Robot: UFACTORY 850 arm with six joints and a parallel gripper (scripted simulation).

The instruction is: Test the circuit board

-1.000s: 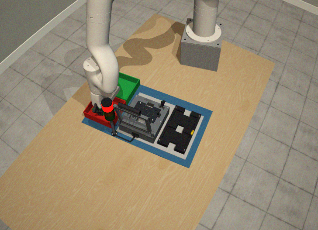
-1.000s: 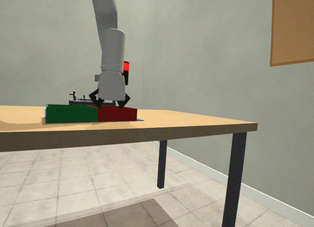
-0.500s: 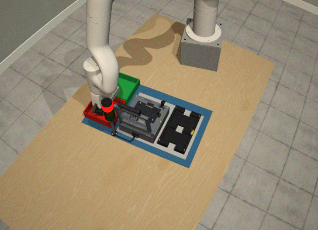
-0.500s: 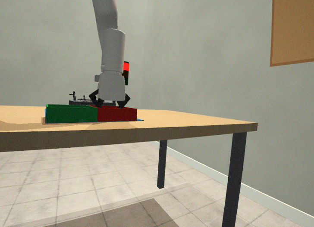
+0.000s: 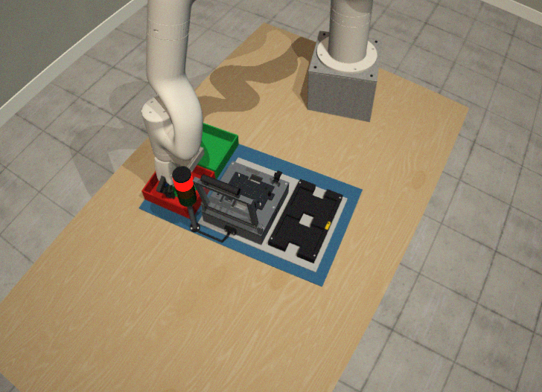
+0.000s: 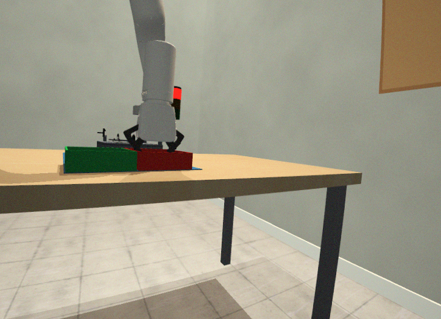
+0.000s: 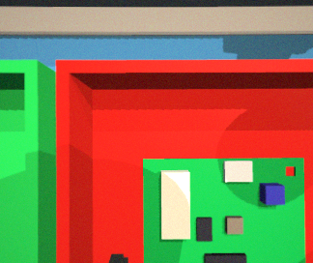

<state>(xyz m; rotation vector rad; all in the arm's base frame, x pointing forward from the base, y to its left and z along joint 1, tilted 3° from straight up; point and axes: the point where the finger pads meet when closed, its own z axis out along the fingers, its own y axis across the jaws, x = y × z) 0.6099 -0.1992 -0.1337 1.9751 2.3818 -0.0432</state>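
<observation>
Right now my hand is 10 mm above the green circuit board. Also, from my hand: clear lid: 220 mm to the left, 160 mm above, 40 mm ahead; green bin: 140 mm behind, 10 mm to the right, 10 mm below; red bin: 10 mm to the left, 10 mm below, 10 mm ahead.
</observation>
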